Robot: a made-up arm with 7 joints.
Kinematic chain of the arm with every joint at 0, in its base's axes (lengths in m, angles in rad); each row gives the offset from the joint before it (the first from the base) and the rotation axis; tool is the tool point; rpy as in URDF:
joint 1: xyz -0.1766 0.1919 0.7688 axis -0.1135 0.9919 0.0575
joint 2: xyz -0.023 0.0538 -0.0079 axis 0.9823 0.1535 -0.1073
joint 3: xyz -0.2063 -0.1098 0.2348 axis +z
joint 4: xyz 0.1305 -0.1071 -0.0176 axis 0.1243 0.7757 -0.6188
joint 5: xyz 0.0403 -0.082 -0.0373 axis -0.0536 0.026 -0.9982
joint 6: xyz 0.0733 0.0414 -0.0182 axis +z
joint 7: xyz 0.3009 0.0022 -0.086 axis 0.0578 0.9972 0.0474
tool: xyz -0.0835 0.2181 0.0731 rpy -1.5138 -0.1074 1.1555
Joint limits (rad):
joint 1: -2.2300..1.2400
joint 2: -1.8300..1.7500
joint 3: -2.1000..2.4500
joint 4: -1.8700..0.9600
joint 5: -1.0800..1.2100
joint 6: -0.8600..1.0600
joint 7: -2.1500..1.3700
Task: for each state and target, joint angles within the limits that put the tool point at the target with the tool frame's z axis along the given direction. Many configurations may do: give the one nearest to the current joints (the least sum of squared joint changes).
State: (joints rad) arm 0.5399 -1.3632 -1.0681 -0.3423 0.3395 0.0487 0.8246
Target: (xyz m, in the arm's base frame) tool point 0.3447 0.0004 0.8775 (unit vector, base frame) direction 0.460 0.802 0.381
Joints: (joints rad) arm 0.7054 -0.5937 -0.3618 0.1101 0.0001 -0.4402 1.3700
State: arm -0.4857 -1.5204 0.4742 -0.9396 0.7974 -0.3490 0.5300
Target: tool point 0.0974 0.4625 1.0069 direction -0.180 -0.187 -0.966
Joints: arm -0.3553 -1.4925 0.4489 -0.0755 0.7785 -0.2295 -0.1987
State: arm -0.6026 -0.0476 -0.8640 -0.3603 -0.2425 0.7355 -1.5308
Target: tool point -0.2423 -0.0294 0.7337 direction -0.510 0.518 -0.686
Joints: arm 0.1275 0.3288 -1.4869 -0.4706 -0.0188 0.8861 -0.9553
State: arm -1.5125 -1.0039 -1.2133 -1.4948 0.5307 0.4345 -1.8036
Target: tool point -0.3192 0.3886 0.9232 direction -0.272 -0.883 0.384
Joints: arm -0.8749 -1.6150 -1.2312 -1.4155 0.1736 0.6751 -0.9949
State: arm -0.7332 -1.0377 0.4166 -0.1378 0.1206 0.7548 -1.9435
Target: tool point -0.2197 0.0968 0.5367 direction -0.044 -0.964 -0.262
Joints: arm 0.0974 -1.8300 0.7371 0.3138 0.1832 0.7928 -2.1265
